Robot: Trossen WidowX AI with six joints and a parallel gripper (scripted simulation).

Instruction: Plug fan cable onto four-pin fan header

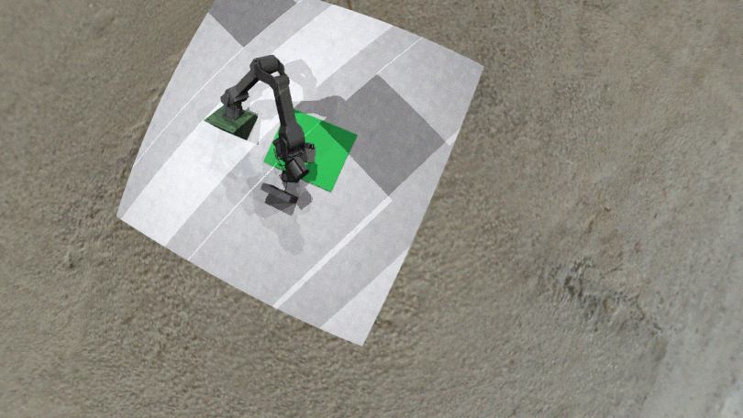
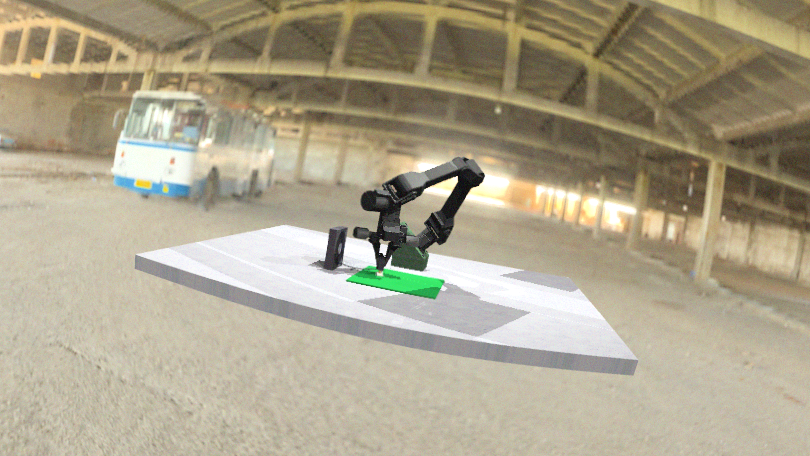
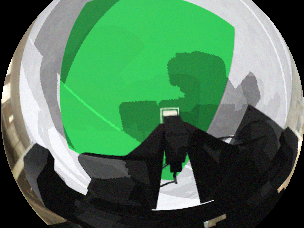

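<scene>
Now: gripper tip 1 cm below the black plug and 1 cm past it. The rest, counted from my gripper tip: black fan (14 cm to the right, 3 cm above, 1 cm behind); then green circuit board (6 cm to the left, 5 cm below, 2 cm ahead).
</scene>
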